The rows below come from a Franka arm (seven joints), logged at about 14 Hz.
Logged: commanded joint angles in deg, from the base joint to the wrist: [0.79, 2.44, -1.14, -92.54, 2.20, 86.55, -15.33]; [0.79, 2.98, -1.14, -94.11, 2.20, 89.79, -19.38]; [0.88, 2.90, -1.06, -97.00, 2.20, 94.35, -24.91]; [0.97, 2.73, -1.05, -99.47, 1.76, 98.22, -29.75]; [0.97, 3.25, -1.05, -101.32, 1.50, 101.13, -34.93]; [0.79, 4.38, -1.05, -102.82, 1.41, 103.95, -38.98]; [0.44, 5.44, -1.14, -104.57, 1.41, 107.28, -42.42]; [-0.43, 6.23, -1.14, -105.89, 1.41, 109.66, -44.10]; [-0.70, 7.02, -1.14, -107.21, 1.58, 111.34, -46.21]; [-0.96, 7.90, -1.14, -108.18, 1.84, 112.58, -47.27]
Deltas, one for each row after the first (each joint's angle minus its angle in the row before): [0.00, 0.54, 0.00, -1.57, 0.00, 3.24, -4.05]; [0.09, -0.08, 0.08, -2.89, 0.00, 4.56, -5.53]; [0.09, -0.17, 0.01, -2.47, -0.44, 3.87, -4.84]; [0.00, 0.52, 0.00, -1.85, -0.26, 2.91, -5.18]; [-0.18, 1.13, 0.00, -1.50, -0.09, 2.82, -4.05]; [-0.35, 1.06, -0.09, -1.75, 0.00, 3.33, -3.44]; [-0.87, 0.79, 0.00, -1.32, 0.00, 2.38, -1.68]; [-0.27, 0.79, 0.00, -1.32, 0.17, 1.68, -2.11]; [-0.26, 0.88, 0.00, -0.97, 0.26, 1.24, -1.06]
